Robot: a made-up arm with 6 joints.
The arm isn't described. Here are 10 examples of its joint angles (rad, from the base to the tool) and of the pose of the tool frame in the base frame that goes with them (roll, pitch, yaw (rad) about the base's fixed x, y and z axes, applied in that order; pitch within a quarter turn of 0, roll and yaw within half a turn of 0; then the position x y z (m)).
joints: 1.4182 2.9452 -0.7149 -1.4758 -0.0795 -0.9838
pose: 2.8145 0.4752 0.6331 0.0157 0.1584 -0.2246
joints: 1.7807 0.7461 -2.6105 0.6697 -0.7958 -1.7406
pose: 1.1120 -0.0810 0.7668 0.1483 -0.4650 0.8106
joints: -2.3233 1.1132 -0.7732 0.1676 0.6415 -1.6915
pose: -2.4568 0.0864 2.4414 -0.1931 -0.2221 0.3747
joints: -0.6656 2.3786 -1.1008 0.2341 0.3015 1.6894
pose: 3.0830 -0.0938 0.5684 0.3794 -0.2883 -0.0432
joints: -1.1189 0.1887 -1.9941 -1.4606 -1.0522 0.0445
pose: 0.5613 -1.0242 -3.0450 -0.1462 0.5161 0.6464
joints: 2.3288 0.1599 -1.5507 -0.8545 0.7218 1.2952
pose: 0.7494 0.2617 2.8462 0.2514 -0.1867 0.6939
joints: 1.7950 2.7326 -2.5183 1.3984 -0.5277 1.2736
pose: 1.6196 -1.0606 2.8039 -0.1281 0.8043 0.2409
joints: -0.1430 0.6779 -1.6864 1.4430 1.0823 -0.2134
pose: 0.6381 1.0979 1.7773 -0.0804 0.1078 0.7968
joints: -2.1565 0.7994 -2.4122 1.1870 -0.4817 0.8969
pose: -0.4992 -0.2218 0.0138 0.1452 0.3032 0.8977
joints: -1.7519 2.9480 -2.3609 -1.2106 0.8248 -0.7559
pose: -2.4059 -0.7299 2.6259 -0.2093 -0.7280 -0.0243
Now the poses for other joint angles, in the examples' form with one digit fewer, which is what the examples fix.
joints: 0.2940 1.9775 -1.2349 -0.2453 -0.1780 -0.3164
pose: -2.369 0.866 -1.892 0.563 0.175 0.242
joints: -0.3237 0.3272 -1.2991 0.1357 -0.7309 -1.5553
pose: 0.224 0.063 -1.761 -0.211 0.061 0.751
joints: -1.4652 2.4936 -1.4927 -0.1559 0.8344 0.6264
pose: -2.957 -0.091 1.157 0.046 -0.550 -0.023
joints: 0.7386 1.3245 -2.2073 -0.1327 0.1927 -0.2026
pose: -0.298 0.746 0.278 0.156 0.138 0.916
